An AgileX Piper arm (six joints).
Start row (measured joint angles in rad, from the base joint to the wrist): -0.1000, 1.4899, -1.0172, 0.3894, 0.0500, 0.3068
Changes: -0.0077, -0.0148, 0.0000, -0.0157, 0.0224, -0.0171; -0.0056, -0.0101, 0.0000, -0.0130, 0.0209, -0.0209; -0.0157, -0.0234, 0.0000, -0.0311, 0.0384, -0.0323; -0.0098, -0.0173, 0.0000, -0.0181, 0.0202, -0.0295; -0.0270, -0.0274, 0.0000, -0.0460, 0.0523, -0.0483; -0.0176, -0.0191, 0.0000, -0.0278, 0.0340, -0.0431; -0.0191, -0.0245, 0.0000, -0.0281, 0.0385, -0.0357; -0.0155, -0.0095, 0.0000, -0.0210, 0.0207, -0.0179; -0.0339, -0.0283, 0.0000, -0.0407, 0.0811, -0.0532; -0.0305, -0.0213, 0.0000, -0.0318, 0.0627, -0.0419; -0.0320, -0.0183, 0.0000, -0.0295, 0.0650, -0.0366; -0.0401, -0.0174, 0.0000, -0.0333, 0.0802, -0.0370; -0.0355, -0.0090, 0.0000, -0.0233, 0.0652, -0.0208; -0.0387, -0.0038, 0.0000, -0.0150, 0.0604, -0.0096; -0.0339, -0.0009, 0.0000, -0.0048, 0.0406, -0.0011; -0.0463, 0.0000, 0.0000, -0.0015, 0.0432, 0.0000
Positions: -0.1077, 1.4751, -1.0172, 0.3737, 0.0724, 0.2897; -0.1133, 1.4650, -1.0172, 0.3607, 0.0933, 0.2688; -0.1290, 1.4416, -1.0172, 0.3296, 0.1317, 0.2365; -0.1388, 1.4243, -1.0172, 0.3115, 0.1519, 0.2070; -0.1658, 1.3969, -1.0172, 0.2655, 0.2042, 0.1587; -0.1834, 1.3778, -1.0172, 0.2377, 0.2382, 0.1156; -0.2025, 1.3533, -1.0172, 0.2096, 0.2767, 0.0799; -0.2180, 1.3438, -1.0172, 0.1886, 0.2974, 0.0620; -0.2519, 1.3155, -1.0172, 0.1479, 0.3785, 0.0088; -0.2824, 1.2942, -1.0172, 0.1161, 0.4412, -0.0331; -0.3144, 1.2759, -1.0172, 0.0866, 0.5062, -0.0697; -0.3545, 1.2585, -1.0172, 0.0533, 0.5864, -0.1067; -0.3900, 1.2495, -1.0172, 0.0300, 0.6516, -0.1275; -0.4287, 1.2457, -1.0172, 0.0150, 0.7120, -0.1371; -0.4626, 1.2448, -1.0172, 0.0102, 0.7526, -0.1382; -0.5089, 1.2448, -1.0172, 0.0087, 0.7958, -0.1382
